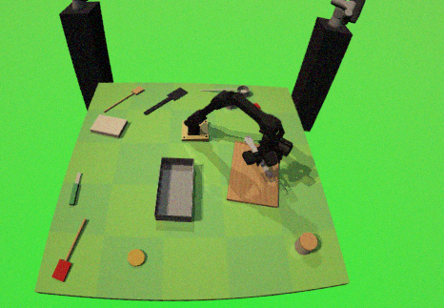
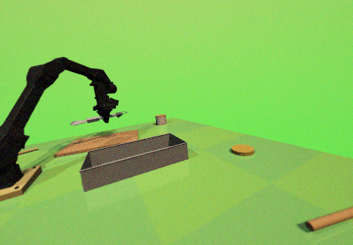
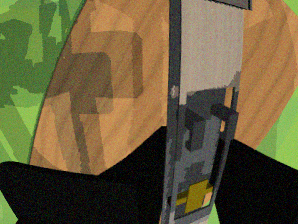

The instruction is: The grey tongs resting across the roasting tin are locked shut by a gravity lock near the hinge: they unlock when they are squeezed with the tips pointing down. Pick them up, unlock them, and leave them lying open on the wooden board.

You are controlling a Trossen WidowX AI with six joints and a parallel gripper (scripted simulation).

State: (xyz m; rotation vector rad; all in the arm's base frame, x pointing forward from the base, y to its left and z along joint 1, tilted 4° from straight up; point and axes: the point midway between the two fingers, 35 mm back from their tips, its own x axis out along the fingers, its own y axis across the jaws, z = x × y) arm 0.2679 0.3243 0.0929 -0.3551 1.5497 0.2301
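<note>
My gripper tip is 100 mm above the wooden board and 30 mm past it. From my gripper tip the other things lie so: yellow lock piece 40 mm above, 10 mm behind; black spatula 530 mm behind, 490 mm to the right, 100 mm below; grey roasting tin 380 mm to the right, 100 mm ahead, 70 mm below.
</note>
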